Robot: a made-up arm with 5 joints.
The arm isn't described. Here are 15 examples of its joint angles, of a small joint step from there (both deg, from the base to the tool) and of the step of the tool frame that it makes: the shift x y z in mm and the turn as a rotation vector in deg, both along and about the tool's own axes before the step.
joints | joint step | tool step
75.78 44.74 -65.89 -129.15 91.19 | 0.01 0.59 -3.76 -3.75 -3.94 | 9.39 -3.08 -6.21 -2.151 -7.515 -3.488
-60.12 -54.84 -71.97 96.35 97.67 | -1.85 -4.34 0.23 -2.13 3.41 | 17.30 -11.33 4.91 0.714 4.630 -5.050
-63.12 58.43 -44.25 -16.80 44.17 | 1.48 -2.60 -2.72 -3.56 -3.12 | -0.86 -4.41 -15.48 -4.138 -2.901 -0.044
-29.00 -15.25 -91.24 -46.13 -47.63 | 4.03 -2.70 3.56 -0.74 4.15 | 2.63 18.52 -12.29 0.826 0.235 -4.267
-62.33 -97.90 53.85 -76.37 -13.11 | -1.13 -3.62 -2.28 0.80 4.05 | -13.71 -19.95 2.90 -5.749 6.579 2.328
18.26 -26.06 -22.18 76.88 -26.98 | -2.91 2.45 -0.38 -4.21 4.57 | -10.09 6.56 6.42 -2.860 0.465 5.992
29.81 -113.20 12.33 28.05 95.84 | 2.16 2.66 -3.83 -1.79 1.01 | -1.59 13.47 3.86 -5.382 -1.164 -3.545
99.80 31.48 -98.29 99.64 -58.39 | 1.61 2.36 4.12 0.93 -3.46 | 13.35 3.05 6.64 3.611 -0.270 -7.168
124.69 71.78 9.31 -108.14 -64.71 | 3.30 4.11 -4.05 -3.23 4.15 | 3.46 -25.88 0.63 -3.988 2.507 7.461
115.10 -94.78 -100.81 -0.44 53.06 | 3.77 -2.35 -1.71 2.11 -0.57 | -0.91 2.40 17.68 -0.514 -2.452 0.181
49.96 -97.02 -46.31 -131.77 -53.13 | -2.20 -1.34 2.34 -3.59 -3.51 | -0.03 14.80 9.14 3.283 -2.515 0.430
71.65 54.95 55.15 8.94 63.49 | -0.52 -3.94 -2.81 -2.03 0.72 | 6.39 -18.52 -6.87 -3.750 0.443 -6.570
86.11 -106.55 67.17 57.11 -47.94 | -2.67 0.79 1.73 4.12 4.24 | 2.54 10.80 8.90 0.713 4.403 -4.654
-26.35 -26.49 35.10 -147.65 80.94 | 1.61 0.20 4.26 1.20 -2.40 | -6.21 4.53 12.31 5.450 3.322 1.101
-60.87 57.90 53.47 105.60 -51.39 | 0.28 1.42 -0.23 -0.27 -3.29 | -4.47 -1.64 -1.73 1.171 -1.509 0.454
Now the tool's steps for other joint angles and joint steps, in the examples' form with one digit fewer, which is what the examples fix.
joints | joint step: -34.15 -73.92 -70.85 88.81 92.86 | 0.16 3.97 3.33 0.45 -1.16
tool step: -18.7 1.2 -3.9 -0.93 -2.35 6.31
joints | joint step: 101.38 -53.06 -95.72 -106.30 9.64 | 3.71 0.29 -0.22 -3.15 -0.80
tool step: 14.5 -9.6 -7.8 -3.31 -3.20 -1.53
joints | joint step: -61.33 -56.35 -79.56 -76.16 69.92 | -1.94 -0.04 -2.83 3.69 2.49
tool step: -8.8 -0.7 -9.6 -3.16 4.03 2.96
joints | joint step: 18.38 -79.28 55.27 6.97 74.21 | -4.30 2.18 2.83 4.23 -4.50
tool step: -19.5 0.9 15.9 7.02 -5.10 3.47
